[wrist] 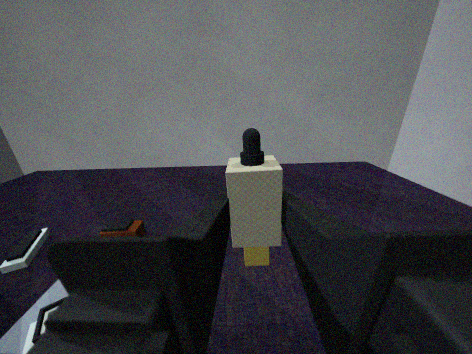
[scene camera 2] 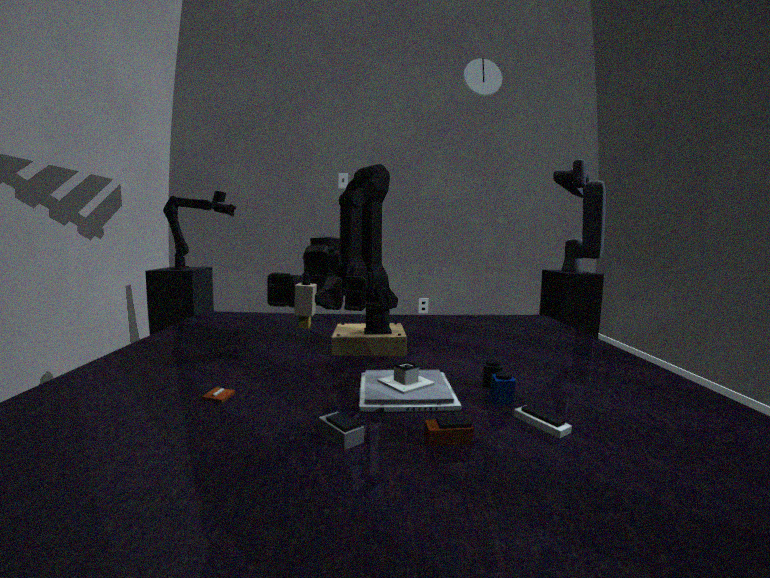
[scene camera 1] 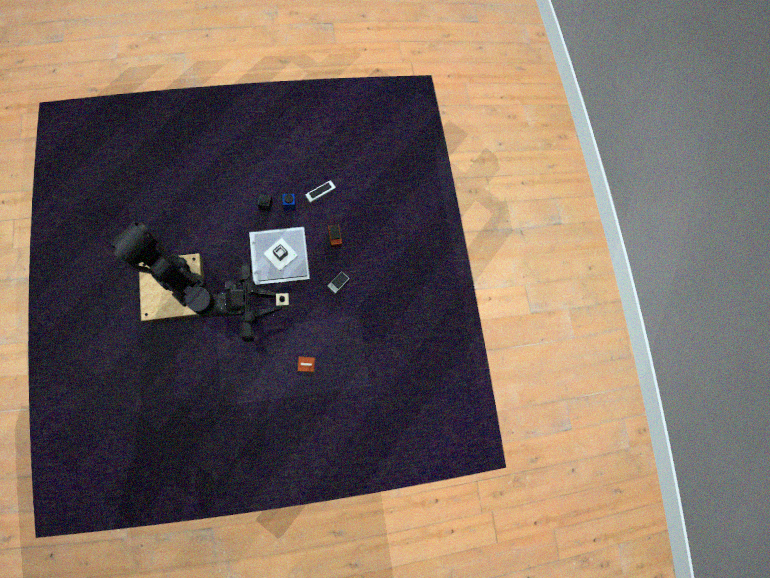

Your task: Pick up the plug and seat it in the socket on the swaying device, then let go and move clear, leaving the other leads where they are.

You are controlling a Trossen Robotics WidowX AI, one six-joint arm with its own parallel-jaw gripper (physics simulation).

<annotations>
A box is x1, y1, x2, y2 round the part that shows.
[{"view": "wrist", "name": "my gripper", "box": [26, 191, 471, 353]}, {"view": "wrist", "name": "cream plug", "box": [225, 128, 282, 265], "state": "held by my gripper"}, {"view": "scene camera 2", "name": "my gripper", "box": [267, 245, 366, 310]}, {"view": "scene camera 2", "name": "orange-and-black lead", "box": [424, 415, 473, 445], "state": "on the table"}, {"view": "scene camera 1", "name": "my gripper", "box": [216, 265, 281, 341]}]
</annotations>
